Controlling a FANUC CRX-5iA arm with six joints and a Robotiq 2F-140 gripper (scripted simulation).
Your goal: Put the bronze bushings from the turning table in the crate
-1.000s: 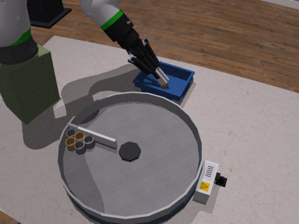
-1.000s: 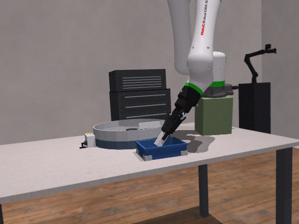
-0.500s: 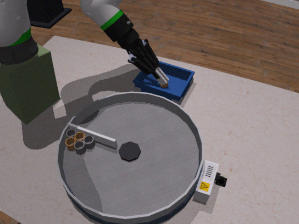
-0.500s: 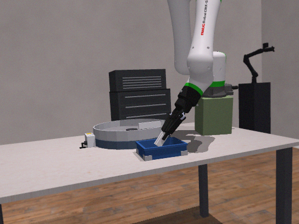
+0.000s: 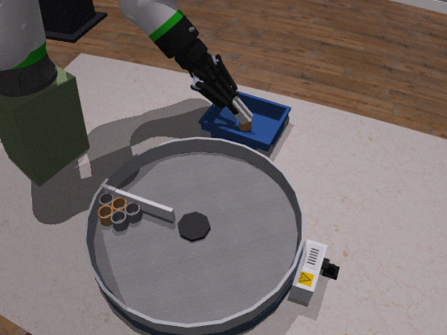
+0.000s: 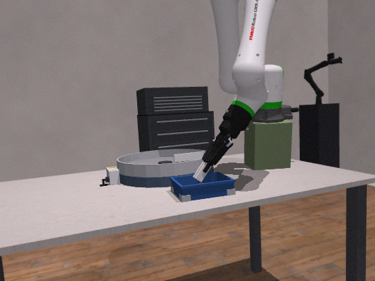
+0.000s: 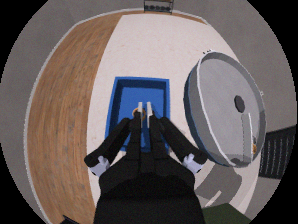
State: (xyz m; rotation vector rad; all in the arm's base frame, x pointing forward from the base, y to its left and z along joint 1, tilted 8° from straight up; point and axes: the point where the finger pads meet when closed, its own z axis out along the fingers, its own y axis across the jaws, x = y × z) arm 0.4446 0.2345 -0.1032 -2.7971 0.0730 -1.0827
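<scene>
The blue crate lies 5 cm below my hand, 2 cm to the left of it and 1 cm ahead of it. Also, from my hand: grey turning table: 33 cm to the right, 3 cm ahead, 2 cm below.
</scene>
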